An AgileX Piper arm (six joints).
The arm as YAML. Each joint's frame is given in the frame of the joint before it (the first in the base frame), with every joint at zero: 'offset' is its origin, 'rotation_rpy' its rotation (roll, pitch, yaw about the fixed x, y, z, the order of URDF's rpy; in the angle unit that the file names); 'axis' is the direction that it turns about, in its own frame. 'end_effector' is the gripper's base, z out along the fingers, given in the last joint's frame.
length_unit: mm
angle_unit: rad
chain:
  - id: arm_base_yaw
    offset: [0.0, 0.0, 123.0]
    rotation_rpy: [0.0, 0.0, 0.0]
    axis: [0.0, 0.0, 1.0]
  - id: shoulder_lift
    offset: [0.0, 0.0, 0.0]
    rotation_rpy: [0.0, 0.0, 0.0]
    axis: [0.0, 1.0, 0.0]
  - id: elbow
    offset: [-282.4, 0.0, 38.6]
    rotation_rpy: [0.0, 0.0, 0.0]
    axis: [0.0, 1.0, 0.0]
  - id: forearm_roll
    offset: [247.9, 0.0, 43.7]
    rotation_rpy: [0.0, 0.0, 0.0]
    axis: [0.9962, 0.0, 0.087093]
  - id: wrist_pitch
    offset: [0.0, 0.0, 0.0]
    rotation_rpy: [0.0, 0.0, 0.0]
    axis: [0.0, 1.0, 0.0]
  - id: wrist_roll
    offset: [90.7, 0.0, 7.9]
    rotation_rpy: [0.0, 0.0, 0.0]
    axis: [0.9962, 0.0, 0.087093]
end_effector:
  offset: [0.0, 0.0, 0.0]
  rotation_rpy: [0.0, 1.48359, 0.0]
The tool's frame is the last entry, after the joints.
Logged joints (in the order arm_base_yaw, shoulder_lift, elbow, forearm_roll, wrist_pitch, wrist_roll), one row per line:
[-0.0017 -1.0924 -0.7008 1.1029 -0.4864 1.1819]
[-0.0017 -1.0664 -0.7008 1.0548 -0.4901 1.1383]
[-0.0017 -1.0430 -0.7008 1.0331 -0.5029 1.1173]
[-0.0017 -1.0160 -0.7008 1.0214 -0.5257 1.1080]
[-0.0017 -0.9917 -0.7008 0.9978 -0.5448 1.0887]
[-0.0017 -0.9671 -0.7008 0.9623 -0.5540 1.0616]
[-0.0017 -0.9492 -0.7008 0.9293 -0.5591 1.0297]
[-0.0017 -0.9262 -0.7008 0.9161 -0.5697 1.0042]
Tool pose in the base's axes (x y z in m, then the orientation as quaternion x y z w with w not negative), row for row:
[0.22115 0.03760 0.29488 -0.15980 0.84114 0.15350 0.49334]
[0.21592 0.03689 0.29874 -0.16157 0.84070 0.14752 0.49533]
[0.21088 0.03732 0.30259 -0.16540 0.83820 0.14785 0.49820]
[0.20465 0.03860 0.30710 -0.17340 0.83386 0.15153 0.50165]
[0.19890 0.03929 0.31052 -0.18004 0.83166 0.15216 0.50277]
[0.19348 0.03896 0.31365 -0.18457 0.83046 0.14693 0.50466]
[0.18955 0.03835 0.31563 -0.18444 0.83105 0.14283 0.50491]
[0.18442 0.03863 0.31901 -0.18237 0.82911 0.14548 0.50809]
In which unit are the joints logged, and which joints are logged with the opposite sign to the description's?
The joints are logged in radians. Opposite sign: shoulder_lift, wrist_pitch, wrist_roll.
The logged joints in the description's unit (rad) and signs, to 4 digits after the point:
[-0.0017 1.0924 -0.7008 1.1029 0.4864 -1.1819]
[-0.0017 1.0664 -0.7008 1.0548 0.4901 -1.1383]
[-0.0017 1.0430 -0.7008 1.0331 0.5029 -1.1173]
[-0.0017 1.0160 -0.7008 1.0214 0.5257 -1.1080]
[-0.0017 0.9917 -0.7008 0.9978 0.5448 -1.0887]
[-0.0017 0.9671 -0.7008 0.9623 0.5540 -1.0616]
[-0.0017 0.9492 -0.7008 0.9293 0.5591 -1.0297]
[-0.0017 0.9262 -0.7008 0.9161 0.5697 -1.0042]

